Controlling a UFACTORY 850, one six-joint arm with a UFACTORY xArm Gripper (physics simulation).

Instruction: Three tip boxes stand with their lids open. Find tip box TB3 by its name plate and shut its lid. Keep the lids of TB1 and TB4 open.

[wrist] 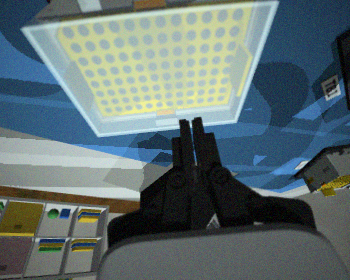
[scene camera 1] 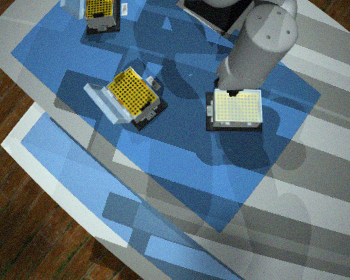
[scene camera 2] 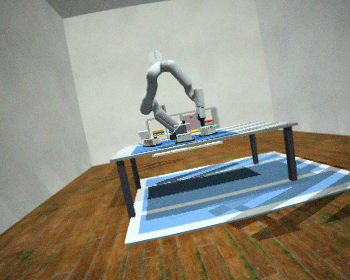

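Note:
The right-hand tip box [scene camera 1: 237, 109] [scene camera 2: 207, 130] [wrist: 160, 62] has its clear lid lying over the yellow tip rack; its name plate [scene camera 1: 209, 110] is too small to read. My gripper [scene camera 1: 233, 93] [scene camera 2: 202, 123] [wrist: 191, 130] is shut and empty, its tips at the lid's edge on the robot's side; contact is hard to tell. The middle box [scene camera 1: 133, 95] [scene camera 2: 184, 138] has its lid [scene camera 1: 106, 103] open; its plate [scene camera 1: 153, 83] [wrist: 330, 87] reads TB1. The far-left box [scene camera 1: 101, 15] [scene camera 2: 152, 142] [wrist: 327, 172] has its lid [scene camera 1: 73, 7] open; its plate [scene camera 1: 124, 9] is unreadable.
The boxes stand on a blue mat [scene camera 1: 220, 210] on the striped table [scene camera 2: 280, 125]. The robot's base stands behind the boxes. A compartment rack [wrist: 106, 235] with coloured items shows at the lower left of the wrist view.

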